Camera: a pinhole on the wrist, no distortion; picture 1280 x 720 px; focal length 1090.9 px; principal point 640.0 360.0 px. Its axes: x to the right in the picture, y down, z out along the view. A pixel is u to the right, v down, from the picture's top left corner.
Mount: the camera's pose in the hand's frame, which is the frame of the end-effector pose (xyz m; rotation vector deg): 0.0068 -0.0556 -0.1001 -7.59 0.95 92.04
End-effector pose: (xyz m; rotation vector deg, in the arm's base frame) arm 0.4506 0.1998 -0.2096 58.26 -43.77 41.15
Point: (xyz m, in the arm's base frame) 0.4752 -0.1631 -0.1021
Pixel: 428 200
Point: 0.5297 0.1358 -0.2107
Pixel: 270 93
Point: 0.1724 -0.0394 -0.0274
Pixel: 1201 368
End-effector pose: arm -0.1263 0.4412 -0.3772 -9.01 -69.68 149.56
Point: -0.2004 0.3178 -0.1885
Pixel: 535 172
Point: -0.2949 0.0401 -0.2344
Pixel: 991 172
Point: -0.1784 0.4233 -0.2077
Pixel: 266 94
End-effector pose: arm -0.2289 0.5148 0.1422 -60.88 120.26 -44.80
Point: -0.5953 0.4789 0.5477
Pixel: behind the camera
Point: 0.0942 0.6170 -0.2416
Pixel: 999 516
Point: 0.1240 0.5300 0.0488
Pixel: 479 681
